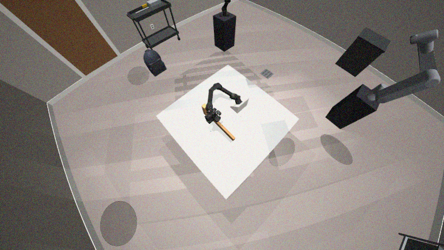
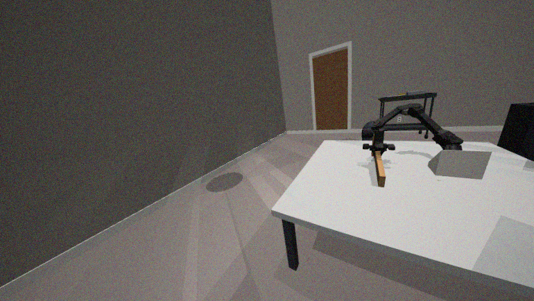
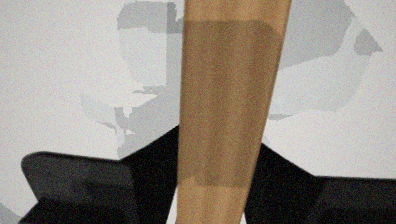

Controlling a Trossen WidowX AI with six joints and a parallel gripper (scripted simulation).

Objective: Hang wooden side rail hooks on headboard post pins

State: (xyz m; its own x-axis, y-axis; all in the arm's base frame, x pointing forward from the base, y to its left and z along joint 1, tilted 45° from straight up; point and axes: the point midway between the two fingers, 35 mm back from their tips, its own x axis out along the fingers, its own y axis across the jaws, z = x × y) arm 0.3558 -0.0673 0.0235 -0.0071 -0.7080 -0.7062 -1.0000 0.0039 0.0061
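Right now my gripper tip is 150 mm to the left of the headboard post and 40 mm below it.
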